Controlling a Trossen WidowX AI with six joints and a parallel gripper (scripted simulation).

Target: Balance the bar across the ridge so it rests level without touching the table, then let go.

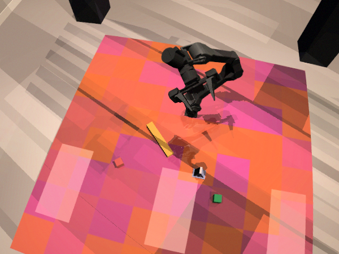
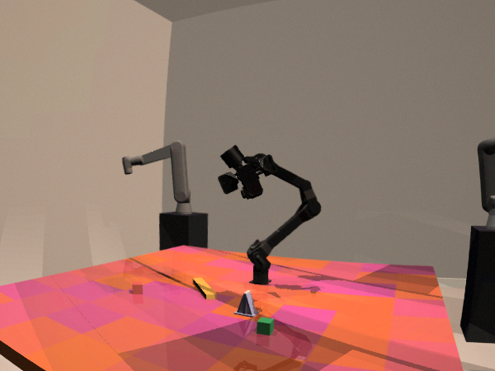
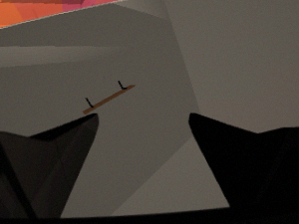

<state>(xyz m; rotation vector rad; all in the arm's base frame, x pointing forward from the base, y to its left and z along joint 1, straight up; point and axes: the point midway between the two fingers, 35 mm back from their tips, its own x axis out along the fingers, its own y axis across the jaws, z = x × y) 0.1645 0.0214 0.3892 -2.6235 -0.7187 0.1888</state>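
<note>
My gripper tip is 16 cm to the left of the yellow bar and 38 cm above it. Also, from my gripper tip: green cube 22 cm ahead, 15 cm to the left, 37 cm below; then small red cube 16 cm ahead, 32 cm to the right, 37 cm below.
</note>
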